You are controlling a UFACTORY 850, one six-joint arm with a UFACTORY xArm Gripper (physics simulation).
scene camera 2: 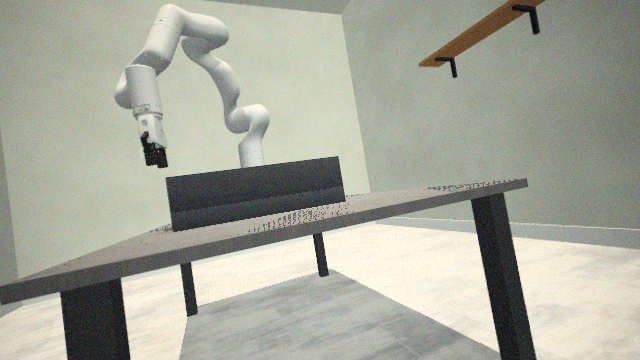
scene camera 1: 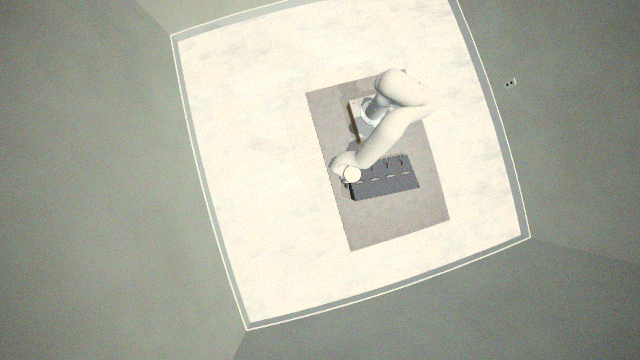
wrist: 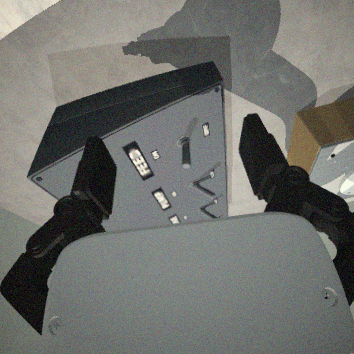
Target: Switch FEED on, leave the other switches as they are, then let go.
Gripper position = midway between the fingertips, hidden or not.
Observation:
In view: my gripper (scene camera 2: 157,166) and a dark switch panel (scene camera 1: 382,180).
My gripper is seen too in the wrist view (wrist: 173,141). The dark switch panel is seen too in the wrist view (wrist: 143,124).

